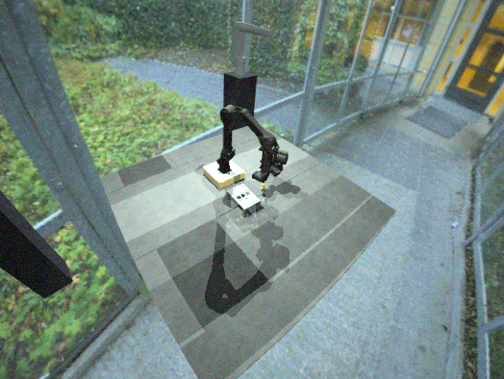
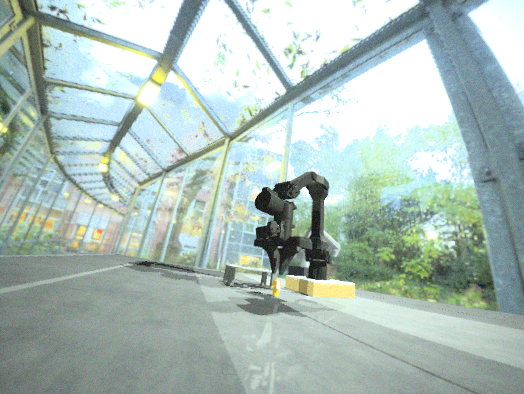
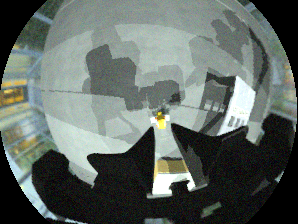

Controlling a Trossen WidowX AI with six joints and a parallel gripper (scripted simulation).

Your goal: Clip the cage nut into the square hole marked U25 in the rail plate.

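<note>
Now: gripper tip 30 mm above the yellow cage nut. Round my gripper tip: label strip (170 mm to the right, 20 mm ahead).
</note>
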